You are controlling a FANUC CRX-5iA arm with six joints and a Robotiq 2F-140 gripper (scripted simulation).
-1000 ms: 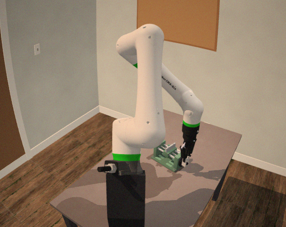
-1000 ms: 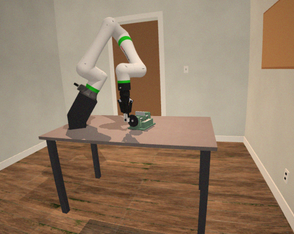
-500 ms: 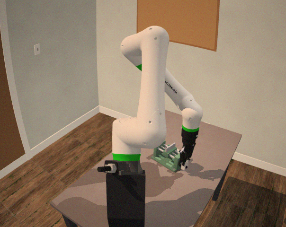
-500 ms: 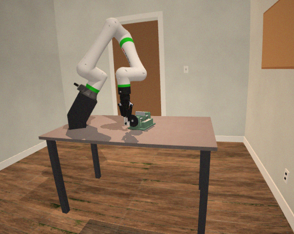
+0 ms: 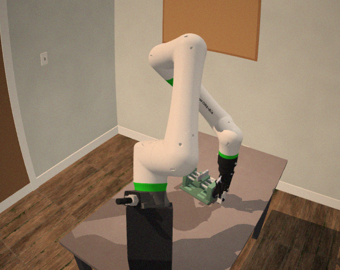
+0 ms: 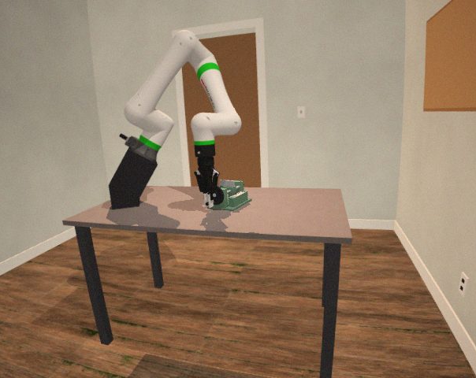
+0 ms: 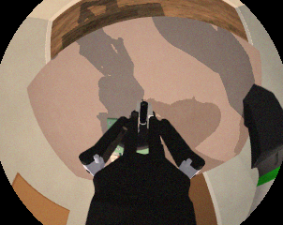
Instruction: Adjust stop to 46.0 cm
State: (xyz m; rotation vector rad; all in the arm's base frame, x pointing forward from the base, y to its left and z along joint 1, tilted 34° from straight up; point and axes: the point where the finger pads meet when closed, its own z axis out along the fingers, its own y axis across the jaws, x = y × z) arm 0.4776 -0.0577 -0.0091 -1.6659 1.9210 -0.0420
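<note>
Now: the black handwheel 20 mm to the left of my hand and 10 mm below it. Round my hand: green stop fixture (30 mm ahead, 150 mm to the left, 30 mm above).
</note>
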